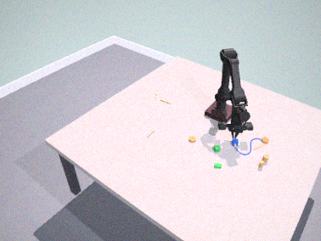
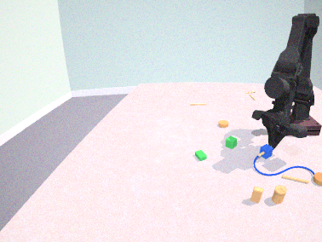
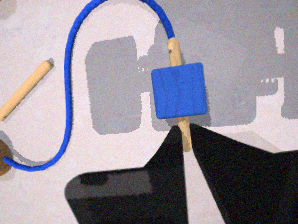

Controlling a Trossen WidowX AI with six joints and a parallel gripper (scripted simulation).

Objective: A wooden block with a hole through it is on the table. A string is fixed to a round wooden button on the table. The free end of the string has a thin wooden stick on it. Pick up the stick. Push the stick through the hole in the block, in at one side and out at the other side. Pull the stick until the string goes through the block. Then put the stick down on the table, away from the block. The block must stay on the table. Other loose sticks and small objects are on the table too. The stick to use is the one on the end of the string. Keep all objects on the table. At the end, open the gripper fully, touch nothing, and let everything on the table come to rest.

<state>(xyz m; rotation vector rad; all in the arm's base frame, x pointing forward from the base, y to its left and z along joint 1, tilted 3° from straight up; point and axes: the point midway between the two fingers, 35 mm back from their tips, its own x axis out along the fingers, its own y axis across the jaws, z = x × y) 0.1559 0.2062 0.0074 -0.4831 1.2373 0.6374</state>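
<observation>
The blue block is 2 cm to the left of my gripper tip and 2 cm ahead of it. From my gripper tip the other things lie so: tan cylinder: 20 cm to the left, 1 cm ahead, 1 cm above; tan block: 21 cm to the left, 6 cm ahead, 1 cm above; loose stick: 13 cm to the left, 7 cm behind, 1 cm below.
</observation>
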